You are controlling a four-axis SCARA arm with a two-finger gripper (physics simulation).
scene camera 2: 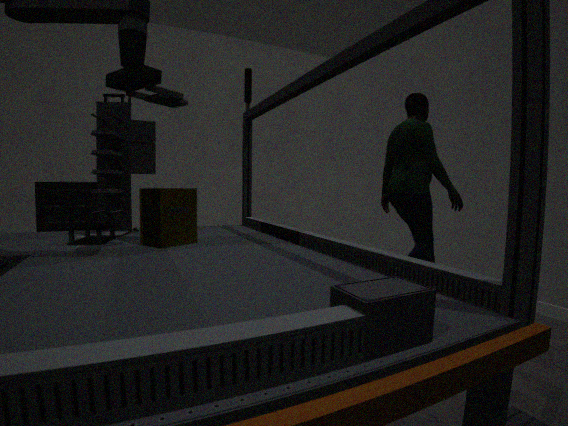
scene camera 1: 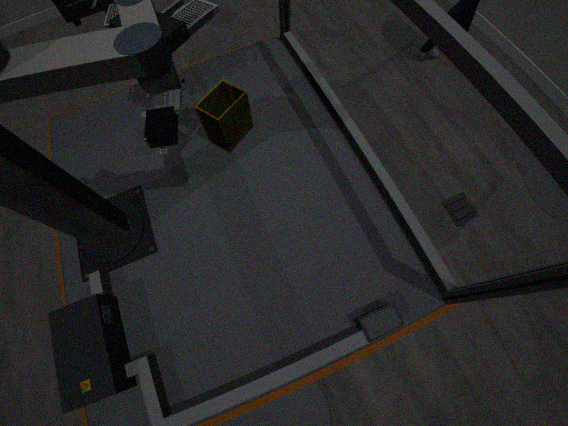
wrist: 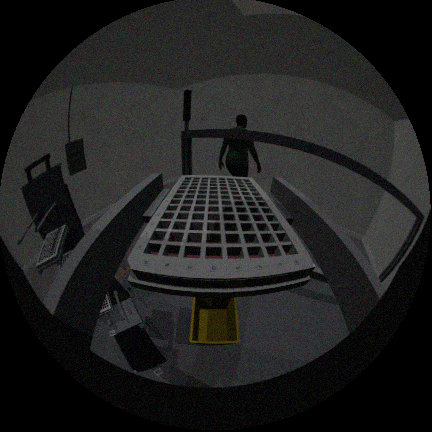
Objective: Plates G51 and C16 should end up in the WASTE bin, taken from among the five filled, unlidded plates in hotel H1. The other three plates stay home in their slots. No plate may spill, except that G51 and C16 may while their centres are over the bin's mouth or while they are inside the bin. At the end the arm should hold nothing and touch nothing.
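Frame: origin at the arm's base, x ahead, y left, z up, level; metres.
Seen in the pictures: gripper, between the fingertips: [scene camera 2: 172,99] [scene camera 1: 197,6] [wrist: 218,182]; arm's base, origin of its link: [scene camera 1: 114,232].
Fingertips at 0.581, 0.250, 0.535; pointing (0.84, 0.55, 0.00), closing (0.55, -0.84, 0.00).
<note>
Pixels of each thing's top centre, then the offset from my fingertips to it, as dx, dy, dz.
- pale gridded plate, centre of its top: [wrist: 219,198] [scene camera 1: 191,12] [scene camera 2: 166,98] -0.020, -0.013, -0.004
- yellow WASTE bin, centre of its top: [wrist: 214,314] [scene camera 2: 168,188] [scene camera 1: 220,98] -0.013, -0.018, -0.322
- black block, centre of its top: [wrist: 133,348] [scene camera 2: 92,222] [scene camera 1: 157,120] -0.280, +0.121, -0.452
- low grey box, centre of its top: [scene camera 2: 383,287] [scene camera 1: 382,322] +0.169, -0.917, -0.447
My gripper [scene camera 1: 198,10] [scene camera 2: 169,97] [wrist: 218,182] is shut on a pale gridded plate [scene camera 1: 192,13] [scene camera 2: 157,95] [wrist: 214,220]. The plate looks level and unlidded, with reddish contents in its wells; its name is not readable. It is held high, well above the yellow WASTE bin [scene camera 1: 231,125] [scene camera 2: 177,217] [wrist: 217,327]. In the wrist view the bin's mouth shows below the plate's near edge, partly hidden by it. Hotel H1 [scene camera 2: 114,140] [wrist: 49,192] is a dark tower behind the bin. One plate [scene camera 1: 113,16] [wrist: 52,246] shows at it; the other slots are hidden or too dark.
A black block [scene camera 1: 161,128] [wrist: 139,347] stands beside the bin. A dark panel [scene camera 2: 143,147] stands by the hotel. A low grey box [scene camera 1: 380,321] [scene camera 2: 385,310] sits at the table's front corner. A rail [scene camera 1: 370,155] runs along one side. A person [scene camera 2: 411,155] [wrist: 237,157] is beyond it.
</note>
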